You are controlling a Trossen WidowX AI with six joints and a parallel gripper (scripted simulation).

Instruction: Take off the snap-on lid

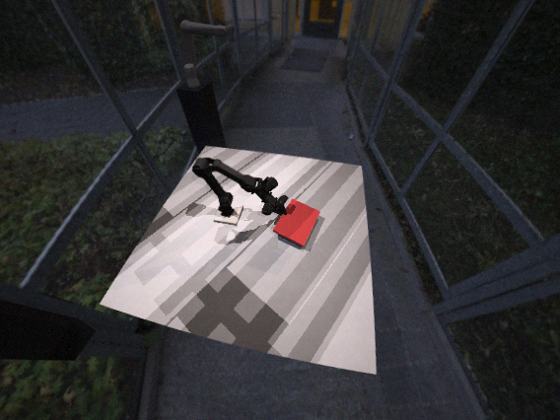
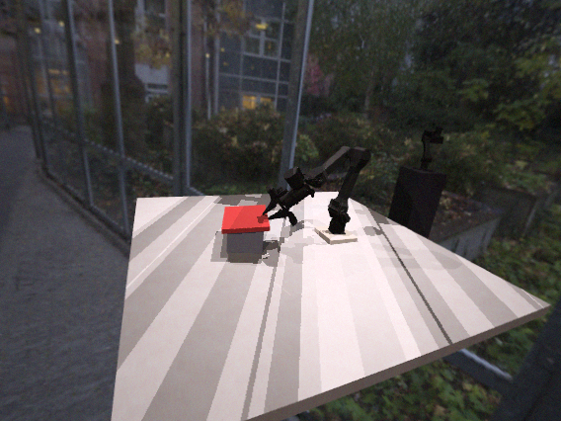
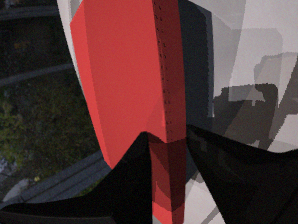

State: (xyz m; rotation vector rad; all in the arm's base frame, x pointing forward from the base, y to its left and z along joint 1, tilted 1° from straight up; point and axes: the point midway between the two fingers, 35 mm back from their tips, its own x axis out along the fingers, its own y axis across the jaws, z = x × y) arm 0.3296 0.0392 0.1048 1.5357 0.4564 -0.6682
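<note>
The red lid lies 80 mm ahead of my gripper tip and 10 mm to the right of it. From my gripper tip the other things lie so: grey storage box (80 mm ahead, 60 mm below, 10 mm to the right).
</note>
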